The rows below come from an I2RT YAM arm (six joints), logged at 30 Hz.
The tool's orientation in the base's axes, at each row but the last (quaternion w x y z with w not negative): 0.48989, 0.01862, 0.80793, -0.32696; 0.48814, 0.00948, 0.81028, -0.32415; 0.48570, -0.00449, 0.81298, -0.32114; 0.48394, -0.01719, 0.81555, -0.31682; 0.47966, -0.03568, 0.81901, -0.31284; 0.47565, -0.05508, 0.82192, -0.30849; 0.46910, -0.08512, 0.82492, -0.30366; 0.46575, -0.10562, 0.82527, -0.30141; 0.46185, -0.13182, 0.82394, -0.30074; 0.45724, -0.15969, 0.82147, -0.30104; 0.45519, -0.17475, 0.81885, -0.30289; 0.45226, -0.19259, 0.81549, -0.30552
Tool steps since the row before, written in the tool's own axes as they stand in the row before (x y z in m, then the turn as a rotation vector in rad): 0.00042, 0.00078, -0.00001, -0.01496, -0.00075, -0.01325; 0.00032, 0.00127, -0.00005, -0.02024, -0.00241, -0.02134; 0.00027, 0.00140, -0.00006, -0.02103, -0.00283, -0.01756; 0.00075, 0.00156, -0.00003, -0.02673, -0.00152, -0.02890; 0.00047, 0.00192, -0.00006, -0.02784, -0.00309, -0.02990; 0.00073, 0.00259, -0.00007, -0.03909, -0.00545, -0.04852; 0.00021, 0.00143, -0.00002, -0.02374, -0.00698, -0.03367; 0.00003, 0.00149, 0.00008, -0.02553, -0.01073, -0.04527; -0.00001, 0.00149, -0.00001, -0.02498, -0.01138, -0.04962; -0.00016, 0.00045, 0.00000, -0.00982, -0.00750, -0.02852; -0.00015, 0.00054, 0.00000, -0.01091, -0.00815, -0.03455; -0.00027, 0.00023, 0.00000, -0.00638, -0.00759, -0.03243
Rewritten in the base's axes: 0.00005, 0.00050, -0.00073, -0.00282, 0.01100, 0.01646; 0.00021, 0.00093, -0.00089, -0.00696, 0.01560, 0.02406; 0.00024, 0.00106, -0.00093, -0.00367, 0.01356, 0.02369; 0.00001, 0.00101, -0.00141, -0.00936, 0.02219, 0.03118; 0.00016, 0.00140, -0.00139, -0.00995, 0.02180, 0.03323; 0.00007, 0.00183, -0.00197, -0.01953, 0.03269, 0.04962; 0.00008, 0.00106, -0.00097, -0.01586, 0.01869, 0.03384; 0.00021, 0.00114, -0.00094, -0.02494, 0.02115, 0.04180; 0.00009, 0.00118, -0.00091, -0.02893, 0.02199, 0.04353; 0.00009, 0.00043, -0.00018, -0.01905, 0.00946, 0.02266; 0.00007, 0.00049, -0.00026, -0.02361, 0.01162, 0.02621; 0.00013, 0.00033, 0.00001, -0.02415, 0.00867, 0.02217
